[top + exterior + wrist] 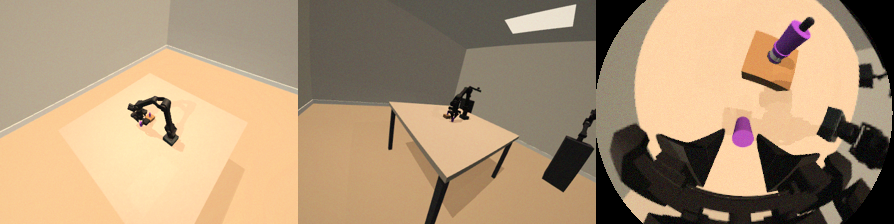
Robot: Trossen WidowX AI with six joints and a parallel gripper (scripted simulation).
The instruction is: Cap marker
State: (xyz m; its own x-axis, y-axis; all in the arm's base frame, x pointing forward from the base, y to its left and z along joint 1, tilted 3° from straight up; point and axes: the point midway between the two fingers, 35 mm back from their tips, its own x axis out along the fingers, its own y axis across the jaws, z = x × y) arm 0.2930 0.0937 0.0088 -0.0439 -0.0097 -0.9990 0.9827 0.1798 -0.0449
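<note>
My gripper tip is now 10 mm above the purple cap. Also, from my gripper tip: holder block (120 mm to the right, 20 mm below); then purple marker (120 mm to the right, 40 mm above).
</note>
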